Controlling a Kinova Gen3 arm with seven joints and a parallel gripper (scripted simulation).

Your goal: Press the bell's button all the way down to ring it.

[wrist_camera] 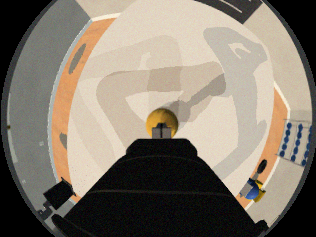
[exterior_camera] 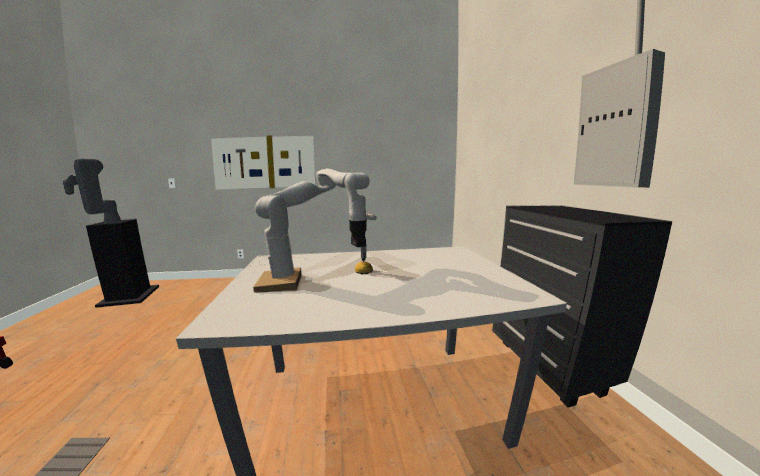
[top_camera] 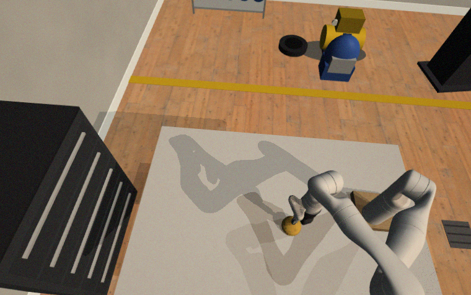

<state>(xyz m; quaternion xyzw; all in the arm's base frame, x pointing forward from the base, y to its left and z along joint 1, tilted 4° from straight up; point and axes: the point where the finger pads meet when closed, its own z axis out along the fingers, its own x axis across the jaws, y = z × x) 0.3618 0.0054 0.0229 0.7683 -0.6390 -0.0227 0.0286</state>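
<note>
Right now my hand is 40 mm above the yellow dome bell.
</note>
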